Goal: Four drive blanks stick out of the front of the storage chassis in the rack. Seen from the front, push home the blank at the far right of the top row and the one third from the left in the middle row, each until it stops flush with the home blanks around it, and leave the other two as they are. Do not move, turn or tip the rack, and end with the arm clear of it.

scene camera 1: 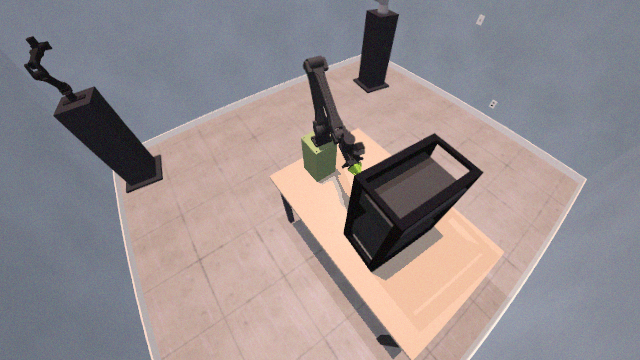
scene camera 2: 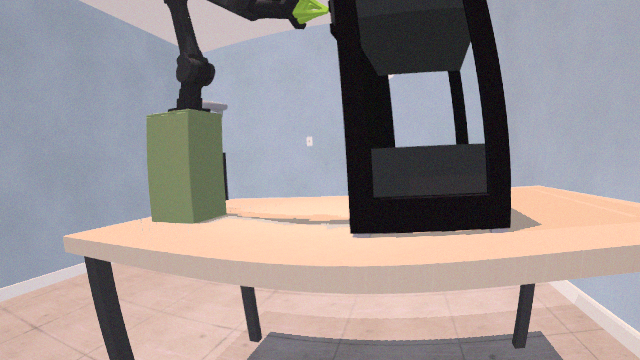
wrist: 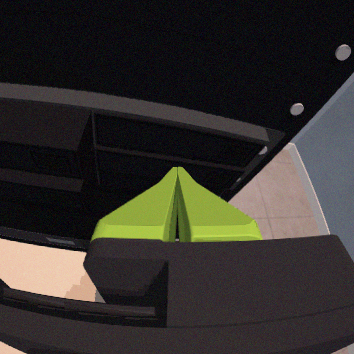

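Pixels of known places: gripper, between the fingertips: (scene camera 2: 328,10) (wrist: 176,175); arm's base, origin of its link: (scene camera 1: 321,140) (scene camera 2: 189,114).
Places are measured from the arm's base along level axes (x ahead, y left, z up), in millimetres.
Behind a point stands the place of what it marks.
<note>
The black rack (scene camera 1: 387,247) {z 108, x 811, y -101 mm} (scene camera 2: 367,175) {z -208, x 566, y -118 mm} stands upright on the table. In the wrist view the dark chassis front (wrist: 50,200) {z 144, x 466, y 41 mm} spans the left and middle, with a lighter lip along its top. A protruding blank (wrist: 40,125) {z 192, x 486, y 42 mm} shows at the left of the chassis, its side face ending near a thin upright edge. The other blanks are too dark to tell apart. My gripper (scene camera 1: 358,173) {z 170, x 487, y -37 mm} (scene camera 2: 328,9) {z 170, x 487, y -37 mm} (wrist: 176,175) {z 170, x 487, y -37 mm} is shut, with its green fingertips together and nothing between them. The tips are at the rack's front, near its upper part; contact cannot be told. The fingers hide part of the lower rows.
The arm stands on a green pedestal (scene camera 1: 320,162) {z -113, x 86, y -52 mm} (scene camera 2: 187,167) {z -167, x 85, y -86 mm} on the wooden table (scene camera 1: 450,290) {z -317, x 1133, y 249 mm} (scene camera 2: 280,252) {z -317, x 454, y -234 mm}. Round studs (wrist: 343,52) {z 262, x 525, y -102 mm} line the rack's post at the right in the wrist view. Two dark pillars (scene camera 1: 107,140) (scene camera 1: 376,50) stand on the floor away from the table.
</note>
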